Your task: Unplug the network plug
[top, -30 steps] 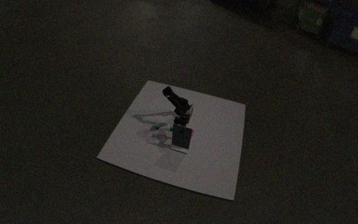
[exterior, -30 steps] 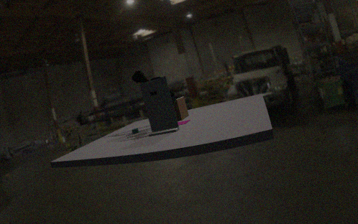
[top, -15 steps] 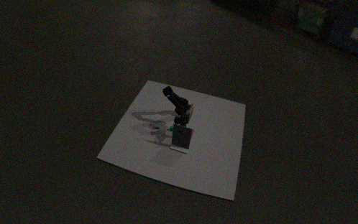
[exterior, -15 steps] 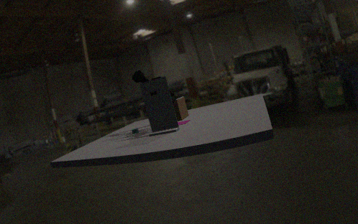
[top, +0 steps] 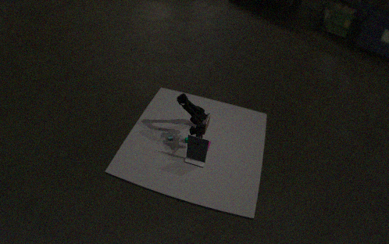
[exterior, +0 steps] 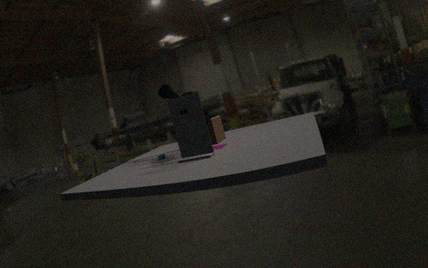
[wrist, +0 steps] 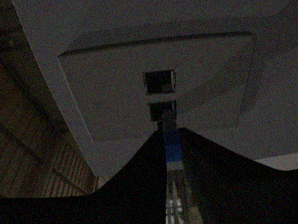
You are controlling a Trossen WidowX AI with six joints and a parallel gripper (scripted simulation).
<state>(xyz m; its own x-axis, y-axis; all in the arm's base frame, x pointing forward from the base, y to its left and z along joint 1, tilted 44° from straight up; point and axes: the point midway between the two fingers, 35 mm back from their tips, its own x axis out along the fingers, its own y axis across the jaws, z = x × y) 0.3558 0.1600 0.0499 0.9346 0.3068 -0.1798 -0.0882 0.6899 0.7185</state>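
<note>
Right now the marked square is 23 cm below my gripper tip and 17 cm behind it. From my gripper tip the other things lie so: upright panel (9 cm below, 4 cm ahead); plug (right at my gripper tip); teal object (31 cm to the right, 21 cm below, 10 cm behind).
</note>
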